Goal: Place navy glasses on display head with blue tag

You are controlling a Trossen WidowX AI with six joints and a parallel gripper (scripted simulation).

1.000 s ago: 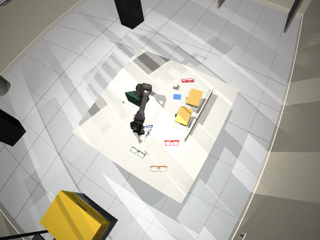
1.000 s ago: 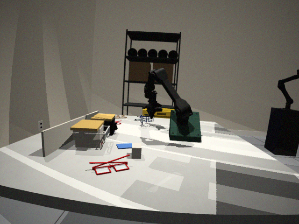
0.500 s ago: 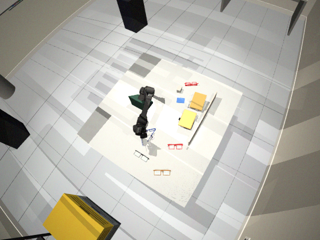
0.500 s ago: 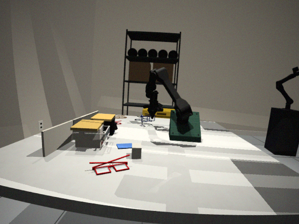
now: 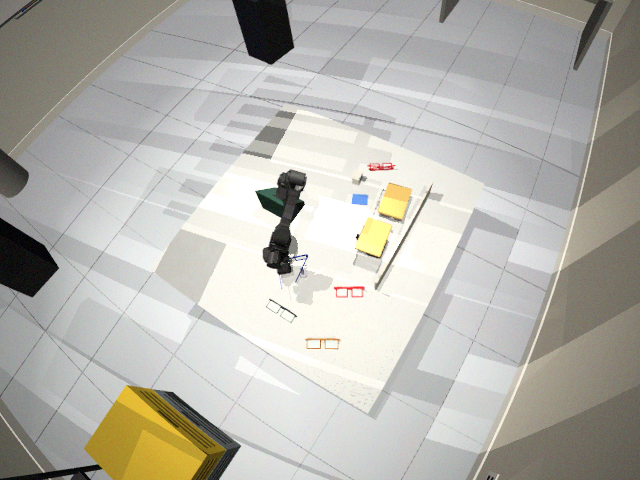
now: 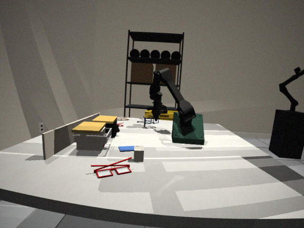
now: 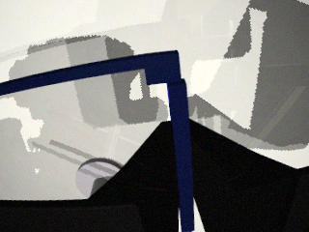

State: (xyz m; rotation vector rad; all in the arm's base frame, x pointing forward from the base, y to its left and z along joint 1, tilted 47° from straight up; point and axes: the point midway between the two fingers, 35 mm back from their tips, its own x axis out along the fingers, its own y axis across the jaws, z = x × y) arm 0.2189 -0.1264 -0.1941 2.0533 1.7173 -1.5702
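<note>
Right now the small stand is 9 cm ahead of my gripper tip, 4 cm below it and 2 cm to the left of it. The rest, counted from my gripper tip: blue tag 50 cm to the left, 6 cm below, 5 cm ahead; then small grey cube 59 cm to the left, 4 cm below, 3 cm behind; then low wall panel 46 cm to the left, 36 cm ahead, 1 cm below.
</note>
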